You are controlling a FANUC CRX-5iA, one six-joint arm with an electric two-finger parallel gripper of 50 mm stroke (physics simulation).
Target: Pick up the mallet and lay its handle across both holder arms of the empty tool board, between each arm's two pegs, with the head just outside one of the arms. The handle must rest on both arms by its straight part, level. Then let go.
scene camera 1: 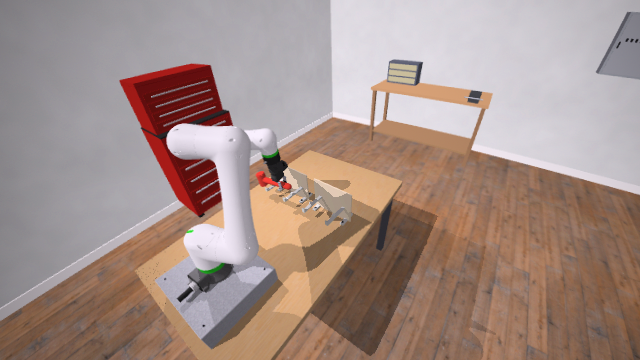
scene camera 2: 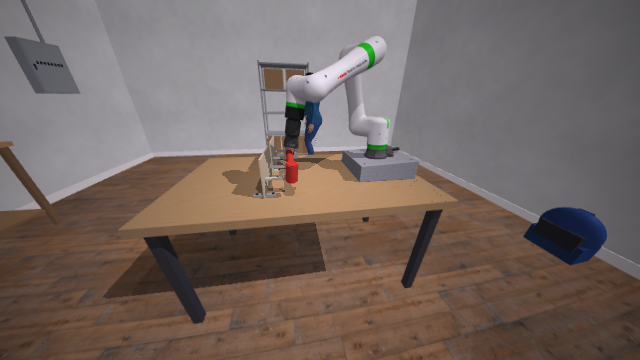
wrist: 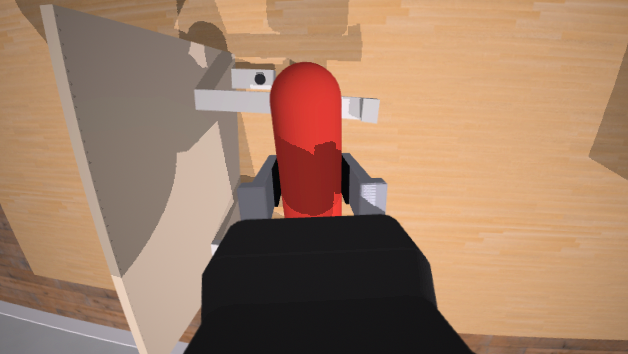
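The red mallet [scene camera 1: 270, 182] [scene camera 2: 292, 172] [wrist: 306, 115] is held along the front of the far tool board [scene camera 1: 297, 180] [scene camera 2: 264, 172] [wrist: 150, 95]. Its head hangs down at the board's outer end in scene camera 2. My gripper [scene camera 1: 281, 185] [wrist: 309, 169] is shut on the handle, one finger on each side. In the wrist view the rounded handle end passes over one holder arm [wrist: 230, 100], and the arm's raised tip shows right of it. The handle hides part of that arm, so its inner peg and any contact cannot be made out. Part of the other arm [wrist: 215, 247] shows beside the gripper body.
A second tool board [scene camera 1: 332, 197] with holder arms stands in line with the first, nearer to the robot base [scene camera 1: 215, 300] [scene camera 2: 387, 167]. Both boards stand on the wooden table [scene camera 1: 370, 180] [scene camera 2: 200, 210]. A red cabinet [scene camera 1: 175, 100] stands beyond the table.
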